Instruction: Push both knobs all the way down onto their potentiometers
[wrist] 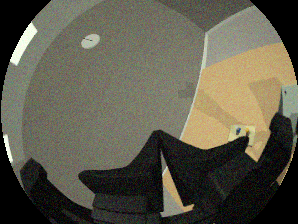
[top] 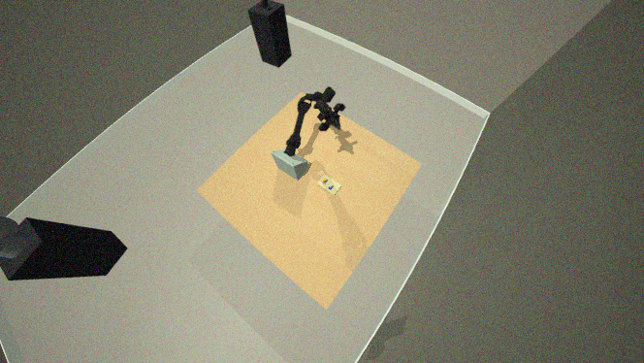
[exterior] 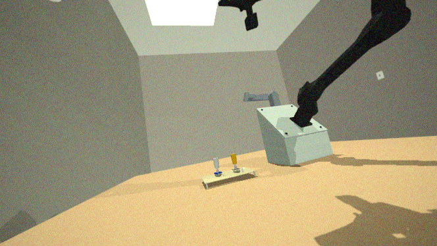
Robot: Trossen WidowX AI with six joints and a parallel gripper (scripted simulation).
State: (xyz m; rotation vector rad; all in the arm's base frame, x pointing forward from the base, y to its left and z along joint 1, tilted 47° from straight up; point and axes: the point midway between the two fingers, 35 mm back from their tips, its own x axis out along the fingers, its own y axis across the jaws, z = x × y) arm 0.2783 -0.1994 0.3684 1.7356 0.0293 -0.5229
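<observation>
The orange knob lies 460 mm below my gripper tip, 130 mm to the right of it and 10 mm behind it.
</observation>
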